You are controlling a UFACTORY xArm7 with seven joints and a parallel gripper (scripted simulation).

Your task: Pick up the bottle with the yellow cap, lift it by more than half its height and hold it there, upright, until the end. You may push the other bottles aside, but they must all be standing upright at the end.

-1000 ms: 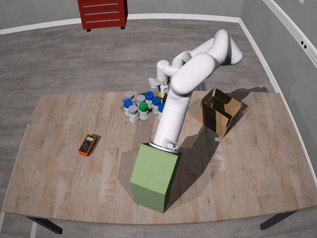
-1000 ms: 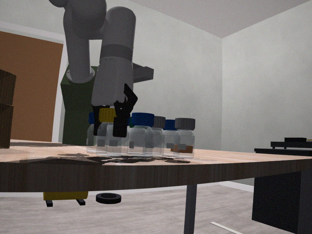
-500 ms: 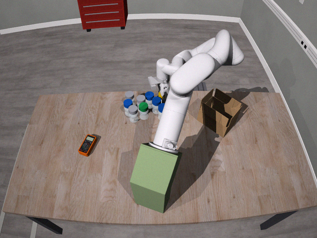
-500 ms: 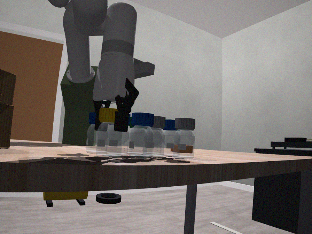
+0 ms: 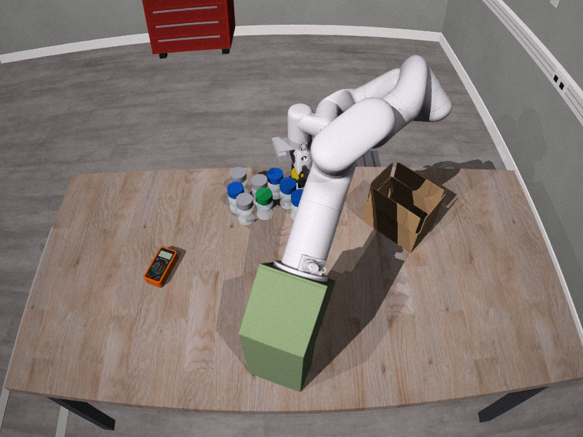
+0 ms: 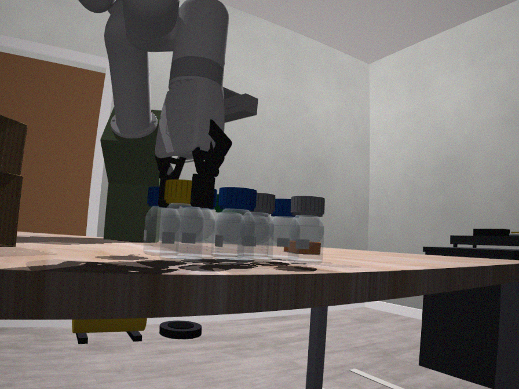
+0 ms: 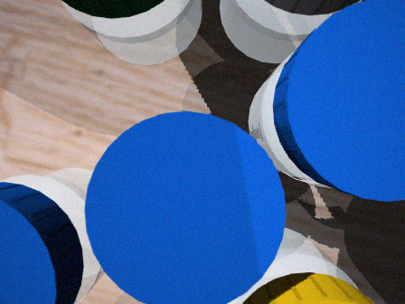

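The yellow-capped bottle is 40 mm below my hand. From my hand the other things lie so: orange multimeter: 80 mm behind, 540 mm to the left, 70 mm below; then green-capped bottle: 30 mm behind, 150 mm to the left, 40 mm below.
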